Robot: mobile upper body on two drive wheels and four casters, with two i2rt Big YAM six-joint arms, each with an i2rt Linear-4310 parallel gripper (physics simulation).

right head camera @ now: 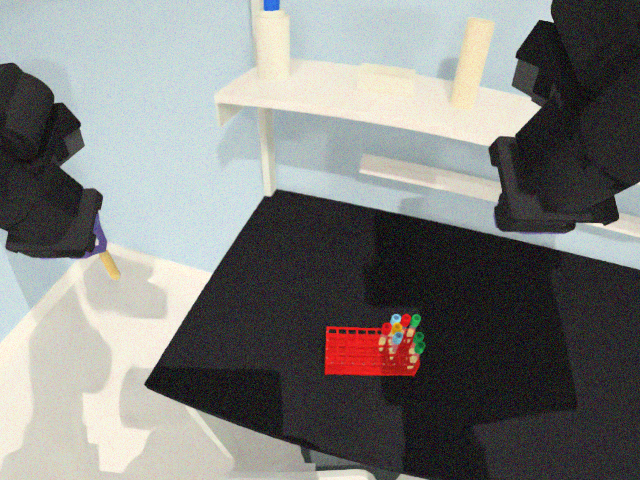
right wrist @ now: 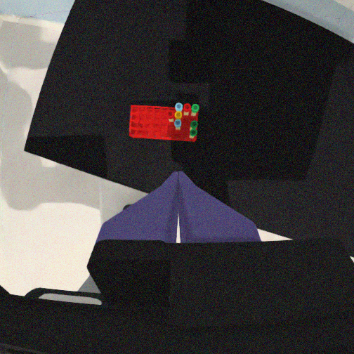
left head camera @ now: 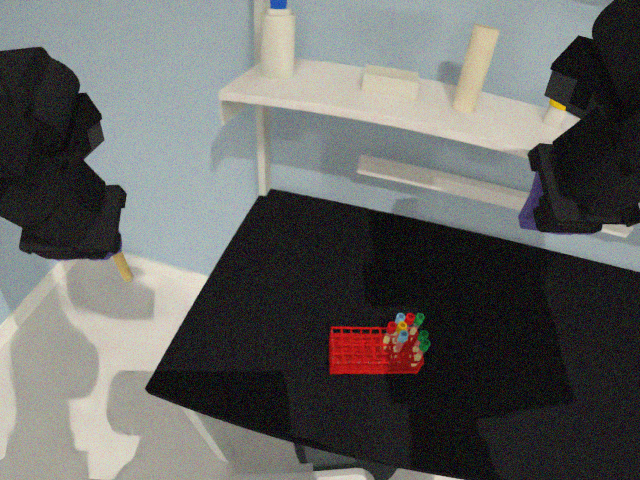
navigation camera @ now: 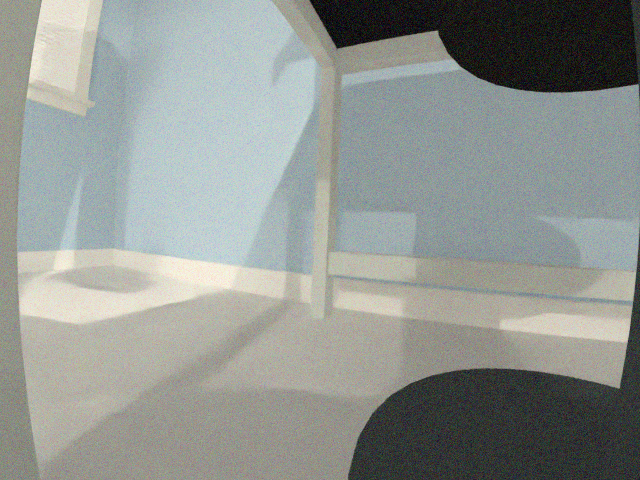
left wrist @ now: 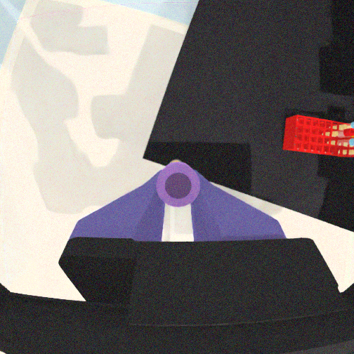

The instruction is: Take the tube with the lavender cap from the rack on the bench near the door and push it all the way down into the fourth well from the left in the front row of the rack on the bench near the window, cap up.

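Places are measured from the left arm's base along level axes (x right, y up, z back), in millimetres.
Pixels of known places: left gripper, fingertip midpoint: [right head camera: 99,246] [left head camera: 113,247]; right gripper, fingertip midpoint: [right head camera: 496,221] [left head camera: 521,222].
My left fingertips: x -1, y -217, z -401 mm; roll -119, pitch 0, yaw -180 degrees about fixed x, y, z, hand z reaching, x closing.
Note:
Ahead of a thing's pixels: the offset from my left fingertips to its middle. "pt": to the spot under its first point. Level surfaces: height alone.
The tube with the lavender cap [left wrist: 178,185] is held cap toward the camera in the left wrist view; its tan lower part @[pt dx +4, dy -31, dz +3 mm] [left head camera: 123,266] [right head camera: 110,265] sticks out below the left fingers in the head views. My left gripper [left wrist: 177,177] is shut on it, high above the floor, beyond the left edge of the bench. My right gripper [right wrist: 177,179] is shut and empty, raised over the bench. A red rack @[dx +406, dy -402, dz -71 mm] [left head camera: 359,353] [right head camera: 354,352] [left wrist: 305,134] [right wrist: 150,121] stands on the black bench @[dy -431 mm] [left head camera: 289,268] [right head camera: 289,268], with red, light blue, yellow and green capped tubes at its right end. No second rack shows.
A wall shelf @[dy +26 mm] [left head camera: 330,100] [right head camera: 320,103] above the bench bears a white bottle @[pt dx +195, dy +102, dz -503 mm] [left head camera: 278,46] [right head camera: 272,46], a box @[pt dx +432, dy +56, dz -430 mm] [left head camera: 390,82] [right head camera: 385,80] and a leaning cylinder @[pt dx +585, dy +126, dz -372 mm] [left head camera: 475,67] [right head camera: 472,62]. The navigation camera shows a bench leg @[pt dx +172, dy -899, dz -620 mm] [navigation camera: 324,206] and part of a window @[pt dx -1117, dy -159, dz -875 mm] [navigation camera: 62,51].

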